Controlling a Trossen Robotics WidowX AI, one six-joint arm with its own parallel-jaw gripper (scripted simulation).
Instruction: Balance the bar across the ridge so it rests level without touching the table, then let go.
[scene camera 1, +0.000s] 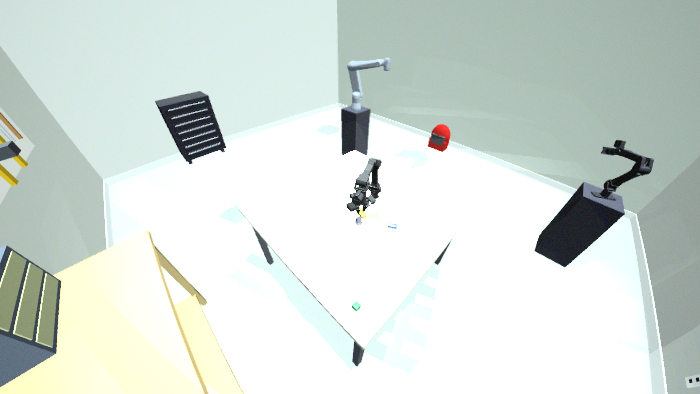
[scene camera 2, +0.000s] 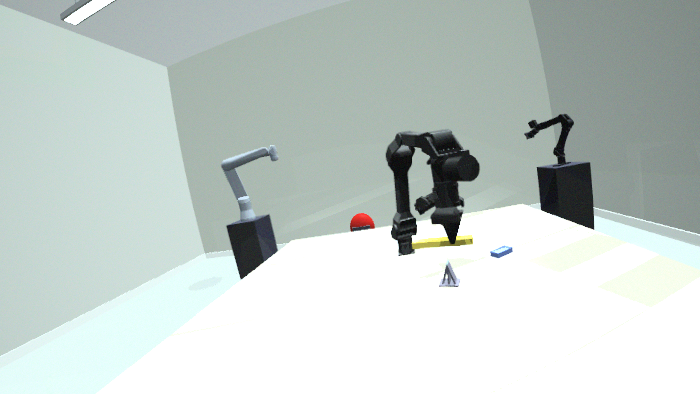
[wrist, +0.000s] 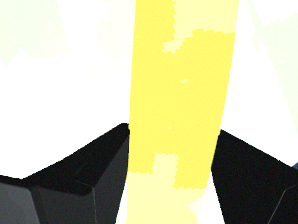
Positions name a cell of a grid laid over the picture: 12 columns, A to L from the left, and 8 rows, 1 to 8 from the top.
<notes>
The gripper (scene camera 2: H5) carries a yellow bar (wrist: H3).
The gripper shows as well in the wrist view (wrist: G5).
</notes>
